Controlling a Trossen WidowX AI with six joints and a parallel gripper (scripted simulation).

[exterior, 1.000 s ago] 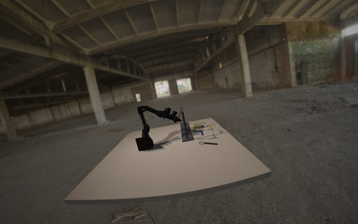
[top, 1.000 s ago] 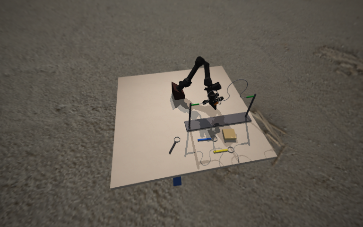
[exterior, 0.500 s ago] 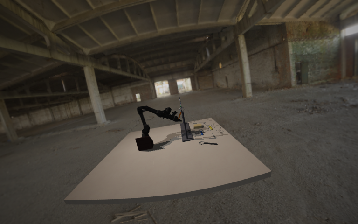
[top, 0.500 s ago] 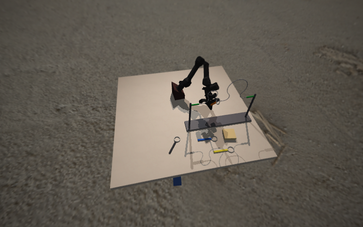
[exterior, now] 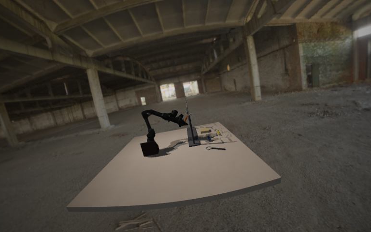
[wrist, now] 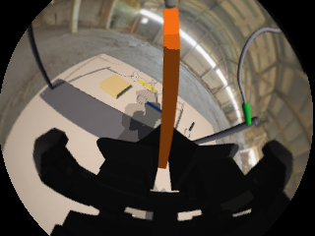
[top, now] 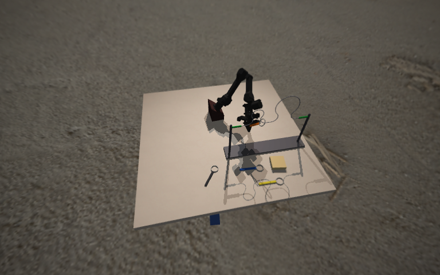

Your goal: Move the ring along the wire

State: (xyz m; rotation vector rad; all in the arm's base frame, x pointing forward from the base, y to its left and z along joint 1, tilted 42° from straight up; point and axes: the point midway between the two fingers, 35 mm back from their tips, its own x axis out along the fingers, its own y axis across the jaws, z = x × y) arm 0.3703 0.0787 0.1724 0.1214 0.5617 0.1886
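Now: gripper tip 50 mm to the right of the orange-handled ring and 80 mm below it. Also, from my gripper tip: tan block: 190 mm ahead, 180 mm to the left, 160 mm below; then blue-handled ring: 200 mm ahead, 170 mm below; then yellow-handled ring: 330 mm ahead, 100 mm to the left, 170 mm below.
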